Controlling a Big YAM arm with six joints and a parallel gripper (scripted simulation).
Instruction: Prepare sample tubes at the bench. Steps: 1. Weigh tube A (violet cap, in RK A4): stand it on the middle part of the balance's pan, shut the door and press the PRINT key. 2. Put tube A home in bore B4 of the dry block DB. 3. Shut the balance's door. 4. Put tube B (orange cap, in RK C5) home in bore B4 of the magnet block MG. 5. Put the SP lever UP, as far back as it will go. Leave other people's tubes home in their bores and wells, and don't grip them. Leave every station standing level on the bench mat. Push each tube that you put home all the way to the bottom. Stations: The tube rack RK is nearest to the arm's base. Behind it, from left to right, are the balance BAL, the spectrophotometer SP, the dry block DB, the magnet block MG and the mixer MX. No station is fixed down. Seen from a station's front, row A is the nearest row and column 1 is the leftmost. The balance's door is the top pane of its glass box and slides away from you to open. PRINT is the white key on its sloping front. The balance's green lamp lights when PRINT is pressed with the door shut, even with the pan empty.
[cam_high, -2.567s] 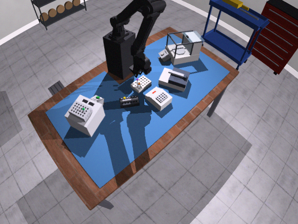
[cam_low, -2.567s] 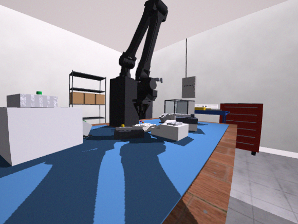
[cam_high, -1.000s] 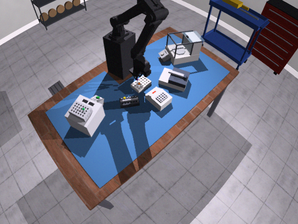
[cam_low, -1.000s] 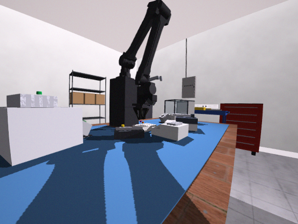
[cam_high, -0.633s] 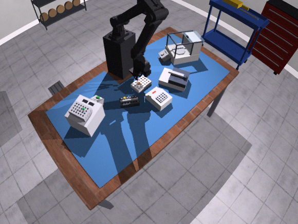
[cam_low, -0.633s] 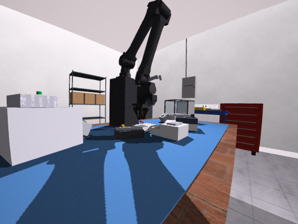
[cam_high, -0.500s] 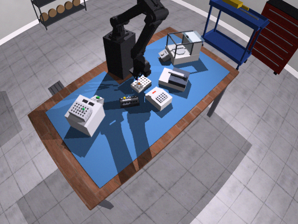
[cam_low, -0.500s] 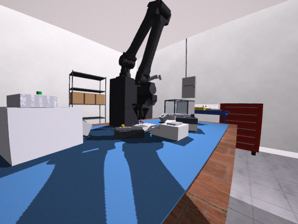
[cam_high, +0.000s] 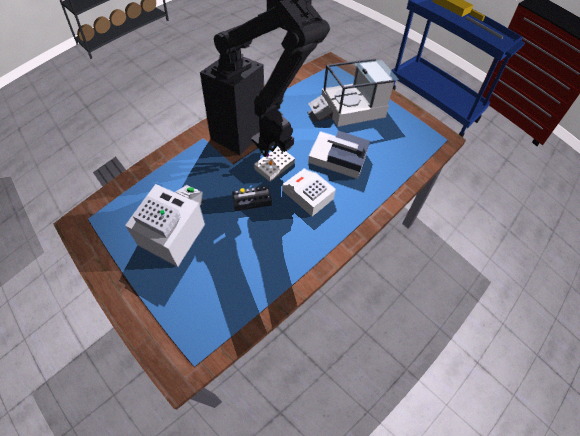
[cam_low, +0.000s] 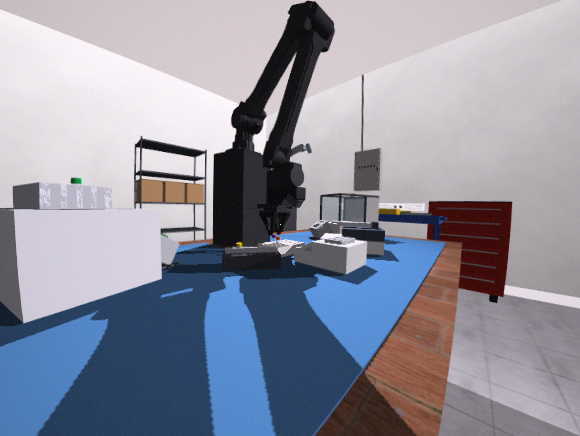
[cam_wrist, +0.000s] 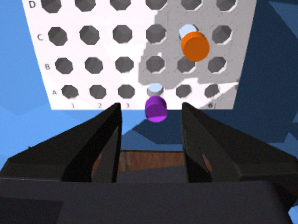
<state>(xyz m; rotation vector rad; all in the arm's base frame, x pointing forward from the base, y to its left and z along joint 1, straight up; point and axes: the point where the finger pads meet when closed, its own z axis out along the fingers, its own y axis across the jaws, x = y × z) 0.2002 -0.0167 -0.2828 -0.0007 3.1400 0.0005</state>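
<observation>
Right now my hand is 3 cm above the violet-capped tube. Round my hand: magnet block MG (16 cm to the right, 9 cm ahead, 4 cm below); then tube rack RK (4 cm below, 3 cm ahead, 1 cm to the left); then yellow-capped tube (18 cm to the right, 6 cm ahead, 3 cm below).
</observation>
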